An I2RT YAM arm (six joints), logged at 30 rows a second.
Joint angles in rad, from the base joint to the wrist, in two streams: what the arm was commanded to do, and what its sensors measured. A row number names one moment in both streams.
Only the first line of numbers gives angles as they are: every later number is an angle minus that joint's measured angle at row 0.
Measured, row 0:
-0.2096, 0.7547, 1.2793, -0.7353, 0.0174, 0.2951
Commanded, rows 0 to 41:
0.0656, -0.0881, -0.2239, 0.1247, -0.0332, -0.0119
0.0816, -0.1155, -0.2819, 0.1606, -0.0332, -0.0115
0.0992, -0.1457, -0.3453, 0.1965, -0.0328, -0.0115
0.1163, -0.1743, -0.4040, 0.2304, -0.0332, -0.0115
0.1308, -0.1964, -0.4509, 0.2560, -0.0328, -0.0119
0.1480, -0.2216, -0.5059, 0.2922, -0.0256, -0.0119
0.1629, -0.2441, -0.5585, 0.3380, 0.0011, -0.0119
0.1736, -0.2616, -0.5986, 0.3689, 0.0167, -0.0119
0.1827, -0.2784, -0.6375, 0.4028, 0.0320, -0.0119
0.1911, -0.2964, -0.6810, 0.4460, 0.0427, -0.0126
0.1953, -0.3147, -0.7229, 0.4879, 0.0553, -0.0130
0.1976, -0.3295, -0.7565, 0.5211, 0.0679, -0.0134
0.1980, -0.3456, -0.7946, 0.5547, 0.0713, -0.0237
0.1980, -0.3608, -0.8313, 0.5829, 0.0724, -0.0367
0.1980, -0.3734, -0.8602, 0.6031, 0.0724, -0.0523
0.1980, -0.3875, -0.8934, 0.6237, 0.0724, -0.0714
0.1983, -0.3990, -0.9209, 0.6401, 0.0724, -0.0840
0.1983, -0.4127, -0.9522, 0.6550, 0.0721, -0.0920
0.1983, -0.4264, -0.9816, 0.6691, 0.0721, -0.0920
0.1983, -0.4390, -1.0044, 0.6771, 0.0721, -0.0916
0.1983, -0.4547, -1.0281, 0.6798, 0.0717, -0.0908
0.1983, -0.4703, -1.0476, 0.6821, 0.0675, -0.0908
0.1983, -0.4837, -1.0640, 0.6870, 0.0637, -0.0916
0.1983, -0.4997, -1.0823, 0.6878, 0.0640, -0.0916
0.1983, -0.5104, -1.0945, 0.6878, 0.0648, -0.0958
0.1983, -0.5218, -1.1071, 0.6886, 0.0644, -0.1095
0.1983, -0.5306, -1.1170, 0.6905, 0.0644, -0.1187
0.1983, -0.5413, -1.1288, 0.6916, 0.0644, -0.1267
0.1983, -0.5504, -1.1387, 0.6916, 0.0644, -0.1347
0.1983, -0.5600, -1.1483, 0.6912, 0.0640, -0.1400
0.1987, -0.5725, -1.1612, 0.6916, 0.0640, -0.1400
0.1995, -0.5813, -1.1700, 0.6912, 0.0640, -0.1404
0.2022, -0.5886, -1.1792, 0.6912, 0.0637, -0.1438
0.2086, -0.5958, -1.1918, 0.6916, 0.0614, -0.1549
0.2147, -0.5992, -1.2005, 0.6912, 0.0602, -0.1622
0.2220, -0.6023, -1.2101, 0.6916, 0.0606, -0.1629
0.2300, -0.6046, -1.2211, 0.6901, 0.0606, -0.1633
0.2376, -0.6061, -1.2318, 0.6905, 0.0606, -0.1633
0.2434, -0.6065, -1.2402, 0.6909, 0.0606, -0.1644
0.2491, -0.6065, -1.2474, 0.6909, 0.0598, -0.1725
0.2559, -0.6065, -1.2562, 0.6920, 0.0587, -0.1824
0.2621, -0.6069, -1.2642, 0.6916, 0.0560, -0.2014
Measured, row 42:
0.2407, -0.5981, -1.2410, 0.6890, 0.0549, -0.1534
